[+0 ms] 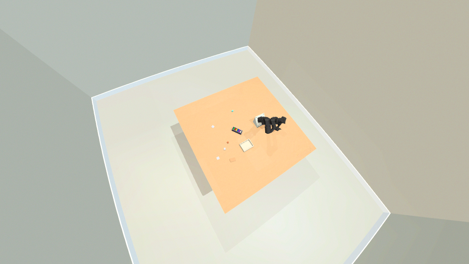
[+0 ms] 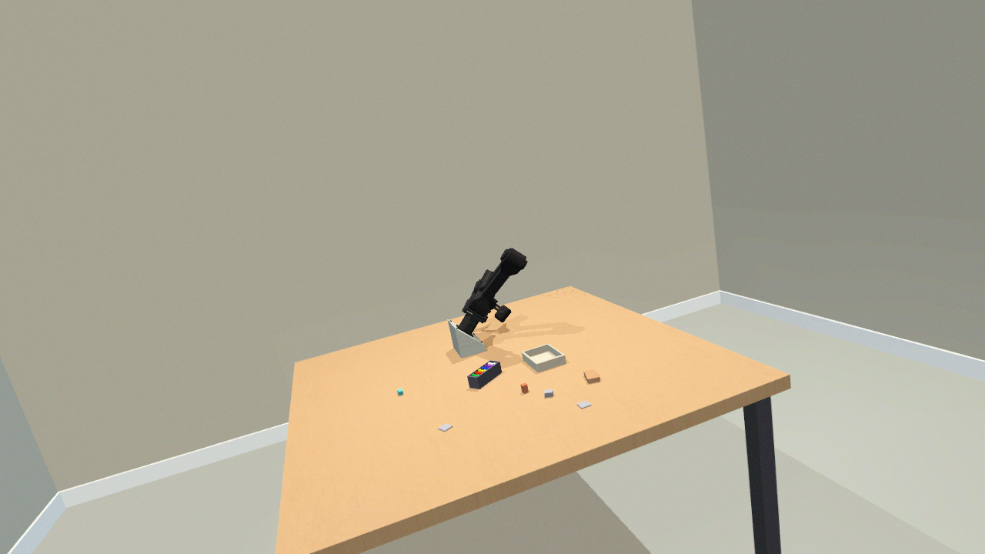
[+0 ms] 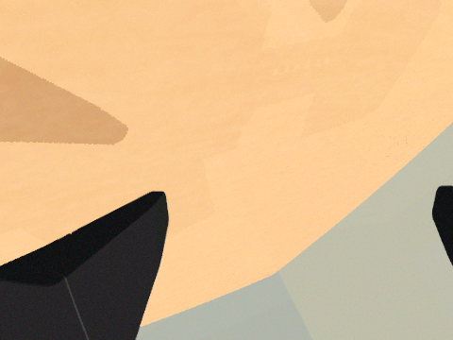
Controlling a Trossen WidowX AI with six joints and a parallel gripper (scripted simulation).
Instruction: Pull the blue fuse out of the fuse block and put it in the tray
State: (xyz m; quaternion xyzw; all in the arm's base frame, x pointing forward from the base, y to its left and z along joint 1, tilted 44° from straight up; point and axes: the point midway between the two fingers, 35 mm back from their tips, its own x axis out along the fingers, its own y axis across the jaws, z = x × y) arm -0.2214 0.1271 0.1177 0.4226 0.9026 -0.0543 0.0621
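The blue fuse is 540 mm ahead of my gripper tip, 180 mm to the right of it and 10 mm below it. The rest, counted from my gripper tip: tray: 530 mm ahead, 40 mm below, 20 mm to the left.
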